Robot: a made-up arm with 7 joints.
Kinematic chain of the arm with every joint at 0, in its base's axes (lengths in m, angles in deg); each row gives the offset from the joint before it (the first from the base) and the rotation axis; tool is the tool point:
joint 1: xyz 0 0 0.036 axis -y
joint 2: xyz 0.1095 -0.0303 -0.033 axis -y
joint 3: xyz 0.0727 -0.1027 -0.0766 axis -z
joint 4: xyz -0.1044 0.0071 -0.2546 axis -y
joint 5: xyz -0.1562 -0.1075 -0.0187 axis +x
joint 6: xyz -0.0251 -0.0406 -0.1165 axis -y
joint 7: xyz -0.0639 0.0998 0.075 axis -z
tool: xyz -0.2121 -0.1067 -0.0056
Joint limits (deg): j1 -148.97..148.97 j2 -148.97..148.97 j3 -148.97..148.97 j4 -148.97..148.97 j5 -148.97..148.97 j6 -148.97..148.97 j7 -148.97..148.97
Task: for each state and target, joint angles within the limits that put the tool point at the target. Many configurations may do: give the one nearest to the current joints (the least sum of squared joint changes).
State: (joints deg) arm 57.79 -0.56 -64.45 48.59 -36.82 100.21 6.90
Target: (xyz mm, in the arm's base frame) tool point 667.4 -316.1 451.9
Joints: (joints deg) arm 71.32 6.15 -55.17 58.28 -47.15 127.24 -0.40
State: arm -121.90 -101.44 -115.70 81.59 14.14 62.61 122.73
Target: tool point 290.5 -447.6 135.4
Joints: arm -134.15 -114.42 -102.34 51.19 29.82 45.53 148.92
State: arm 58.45 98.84 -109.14 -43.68 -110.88 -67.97 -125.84
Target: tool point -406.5 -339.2 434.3
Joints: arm 75.73 106.48 -90.53 -38.60 -89.81 -82.68 -147.64
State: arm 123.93 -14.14 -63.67 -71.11 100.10 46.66 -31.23
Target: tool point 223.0 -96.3 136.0
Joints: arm 147.36 18.54 -33.06 -66.24 105.82 76.88 -26.23
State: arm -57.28 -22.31 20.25 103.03 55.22 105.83 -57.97
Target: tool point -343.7 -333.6 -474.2
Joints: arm -53.74 -13.68 26.56 100.74 38.28 100.96 -59.59
